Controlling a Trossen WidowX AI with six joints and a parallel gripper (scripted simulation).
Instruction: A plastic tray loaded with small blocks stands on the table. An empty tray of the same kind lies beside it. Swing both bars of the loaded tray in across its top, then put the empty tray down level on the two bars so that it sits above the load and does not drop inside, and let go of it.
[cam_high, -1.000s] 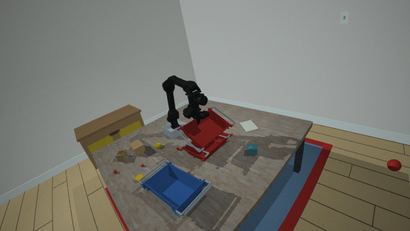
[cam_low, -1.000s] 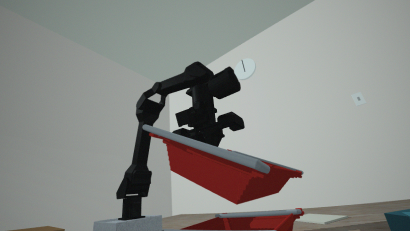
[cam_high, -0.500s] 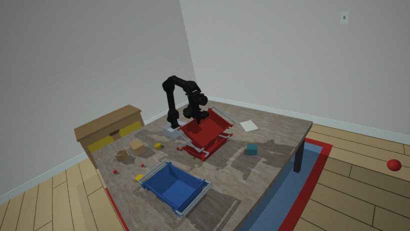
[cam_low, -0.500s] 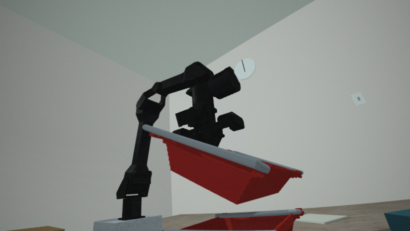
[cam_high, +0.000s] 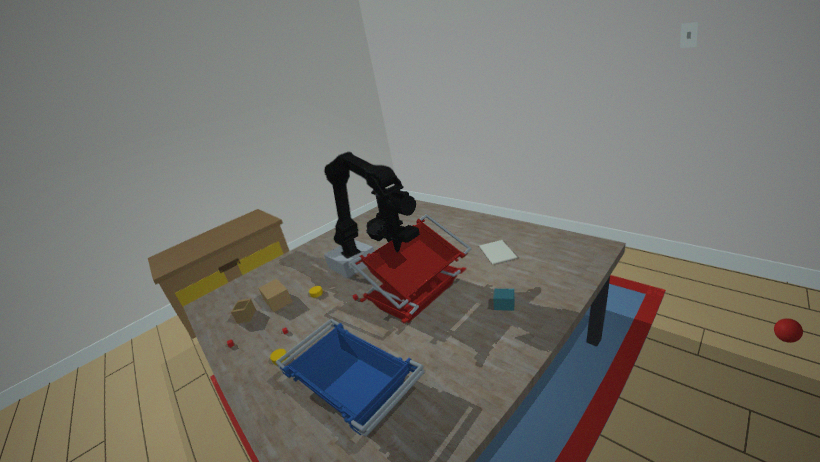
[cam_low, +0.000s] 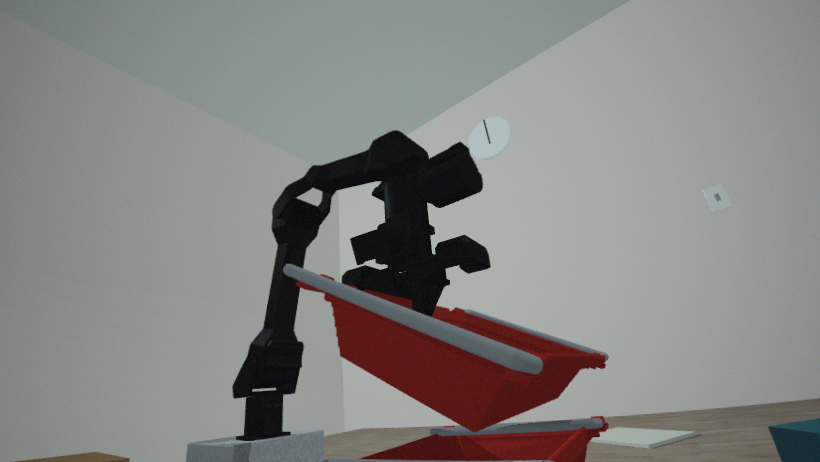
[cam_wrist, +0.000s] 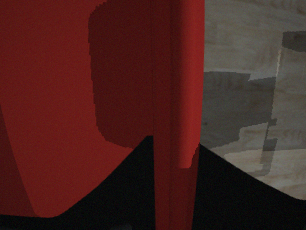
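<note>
My gripper tip is 80 mm short of the red tray, 20 mm to the right of it and 10 mm above it. Also, from my gripper tip: teal cube 300 mm ahead, 170 mm to the left, 140 mm below; then white sheet 60 mm ahead, 390 mm to the left, 160 mm below.
</note>
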